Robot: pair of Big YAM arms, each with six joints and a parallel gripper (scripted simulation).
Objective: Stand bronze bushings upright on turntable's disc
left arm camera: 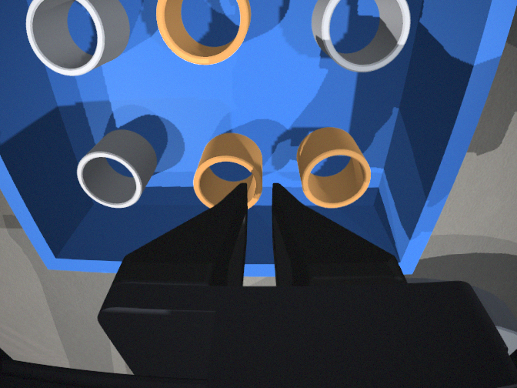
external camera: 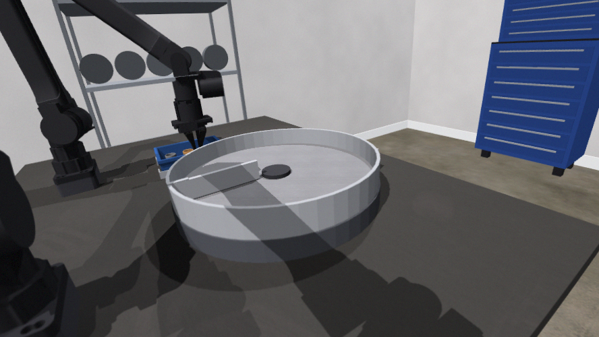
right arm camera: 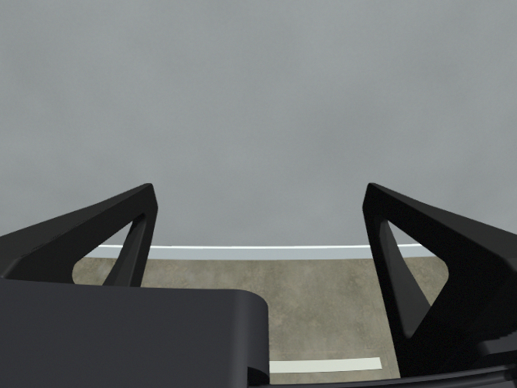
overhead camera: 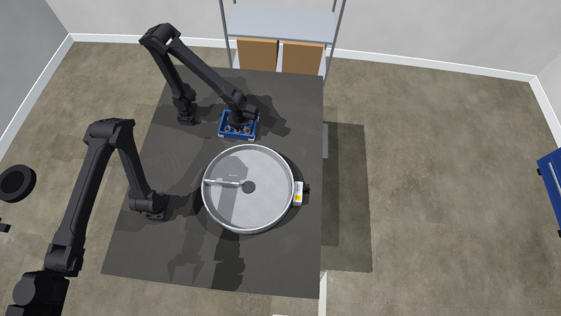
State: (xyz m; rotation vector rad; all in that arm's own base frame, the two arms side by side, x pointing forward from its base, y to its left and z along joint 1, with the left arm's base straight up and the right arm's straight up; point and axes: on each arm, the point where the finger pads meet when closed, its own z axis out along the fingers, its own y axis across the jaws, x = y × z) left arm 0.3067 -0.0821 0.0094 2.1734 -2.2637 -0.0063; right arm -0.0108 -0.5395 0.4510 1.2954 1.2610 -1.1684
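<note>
Right now the blue crate is 4 cm to the left of my left hand, 2 cm below it and 2 cm behind it. Round my left hand: turntable disc 32 cm to the right, 9 cm ahead, 1 cm above.
</note>
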